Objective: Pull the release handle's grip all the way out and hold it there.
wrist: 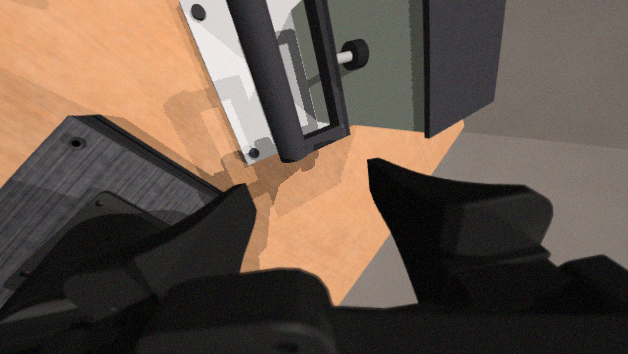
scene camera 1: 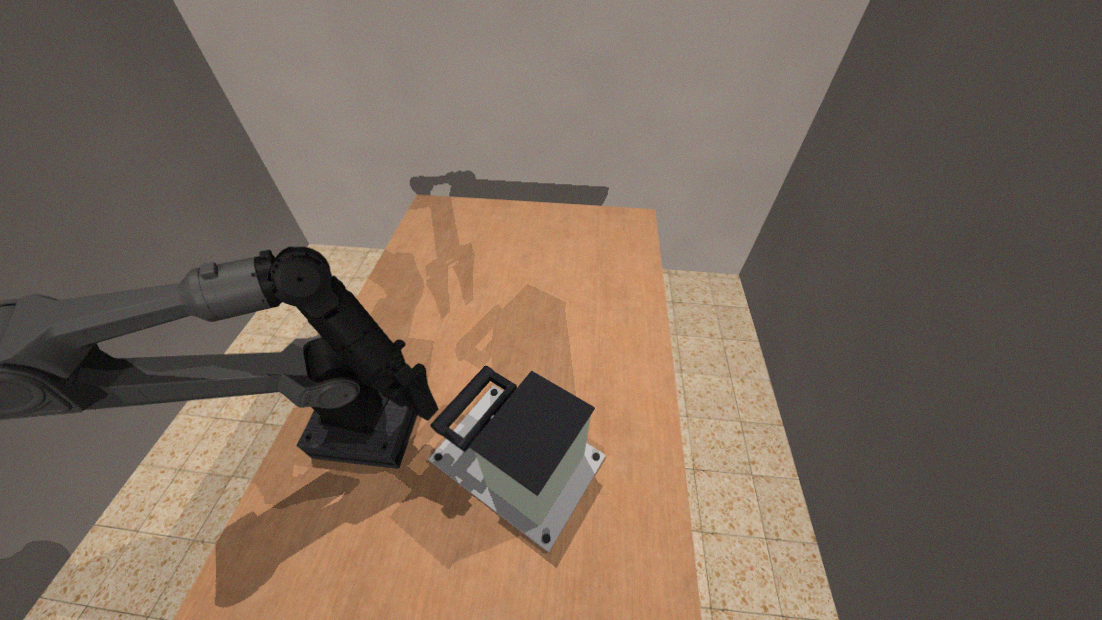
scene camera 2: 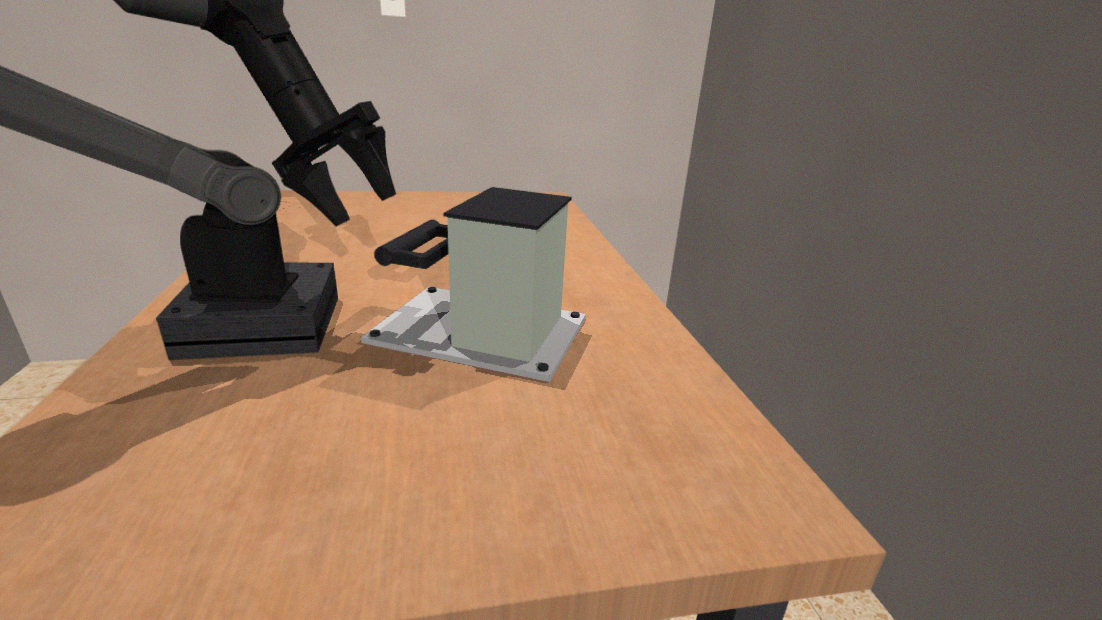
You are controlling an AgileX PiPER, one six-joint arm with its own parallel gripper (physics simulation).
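The release handle's grip is a dark rectangular loop with a thick round outer bar (scene camera 1: 460,398) (scene camera 2: 408,240) (wrist: 268,82). It stands out sideways from a pale green box (scene camera 2: 493,285) (wrist: 385,85) with a black lid (scene camera 1: 535,431) (scene camera 2: 508,208) (wrist: 462,60). In the wrist view a short pale rod (wrist: 345,57) runs from the loop into a black collar (wrist: 357,54) on the box. My gripper (scene camera 1: 430,416) (scene camera 2: 366,210) (wrist: 308,186) is open and empty. It hangs above and to the robot-base side of the grip, apart from it, tilted down towards it. The far fingertip is hidden in scene camera 1.
The box stands on a light grey plate (scene camera 1: 567,502) (scene camera 2: 562,339) (wrist: 227,67) with dark bolts at its corners. The robot's dark base block (scene camera 1: 354,451) (scene camera 2: 246,330) (wrist: 95,165) stands close beside the plate on the wooden table (scene camera 1: 616,339) (scene camera 2: 500,493). A wall rises behind the table.
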